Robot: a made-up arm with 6 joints.
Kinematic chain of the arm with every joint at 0, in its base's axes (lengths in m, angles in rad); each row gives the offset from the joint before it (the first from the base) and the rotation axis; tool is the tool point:
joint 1: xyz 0 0 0.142 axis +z
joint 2: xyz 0 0.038 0 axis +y
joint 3: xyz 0 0 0.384 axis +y
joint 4: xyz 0 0 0.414 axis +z
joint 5: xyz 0 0 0 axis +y
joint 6: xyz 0 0 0.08 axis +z
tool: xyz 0 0 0
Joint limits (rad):
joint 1: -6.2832..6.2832
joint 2: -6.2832..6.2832
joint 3: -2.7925..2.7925
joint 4: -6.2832..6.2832
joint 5: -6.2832..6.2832
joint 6: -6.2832..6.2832
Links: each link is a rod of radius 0.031 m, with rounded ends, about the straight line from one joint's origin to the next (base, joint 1, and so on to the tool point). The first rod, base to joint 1, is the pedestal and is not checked.
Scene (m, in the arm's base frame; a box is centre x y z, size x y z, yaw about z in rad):
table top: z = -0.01
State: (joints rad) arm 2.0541 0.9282 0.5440 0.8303 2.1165 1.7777
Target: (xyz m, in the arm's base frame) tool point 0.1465 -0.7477 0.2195
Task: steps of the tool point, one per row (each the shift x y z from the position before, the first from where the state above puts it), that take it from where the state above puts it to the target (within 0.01 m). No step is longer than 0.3 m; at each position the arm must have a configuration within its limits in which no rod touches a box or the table.
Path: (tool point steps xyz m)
1: 0.0546 -0.0827 0.2242
2: 0.0832 -0.1519 0.1794
3: 0.0997 -0.2048 0.1098
4: 0.1019 -0.2331 0.0240
5: 0.0906 -0.2318 -0.0663
6: 0.0680 -0.2002 -0.1495
7: 0.0382 -0.1420 -0.2139
8: 0.0059 -0.0645 -0.2510

